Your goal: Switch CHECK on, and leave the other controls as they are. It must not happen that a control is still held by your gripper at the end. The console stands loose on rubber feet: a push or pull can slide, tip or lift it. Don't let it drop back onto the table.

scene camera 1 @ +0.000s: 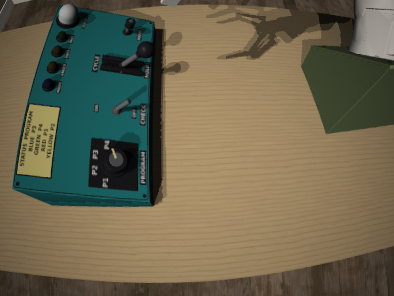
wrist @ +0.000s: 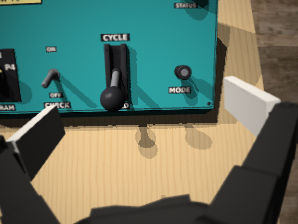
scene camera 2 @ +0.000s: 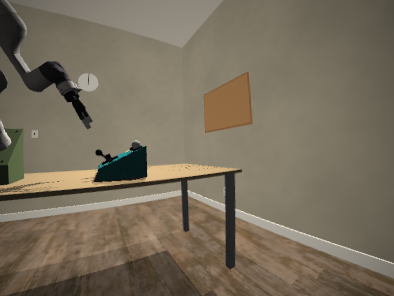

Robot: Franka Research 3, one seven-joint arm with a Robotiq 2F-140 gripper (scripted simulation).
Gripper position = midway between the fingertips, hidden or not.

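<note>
There is a teal console (wrist: 147, 49) that I can see. My own gripper (wrist: 141, 106) is visible to me as well.
</note>
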